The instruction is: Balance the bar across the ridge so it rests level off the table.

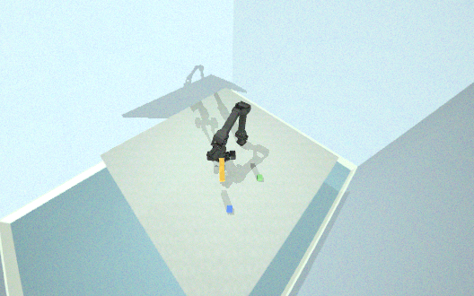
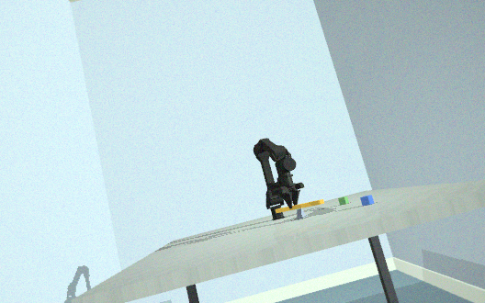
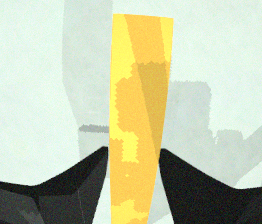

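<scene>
The bar lies 20 mm to the left of my gripper tip and 20 mm ahead of it. The rest, counted from my gripper tip: green cube 260 mm to the left, 110 mm behind, 30 mm below; then blue cube 260 mm to the left, 180 mm ahead, 30 mm below.
</scene>
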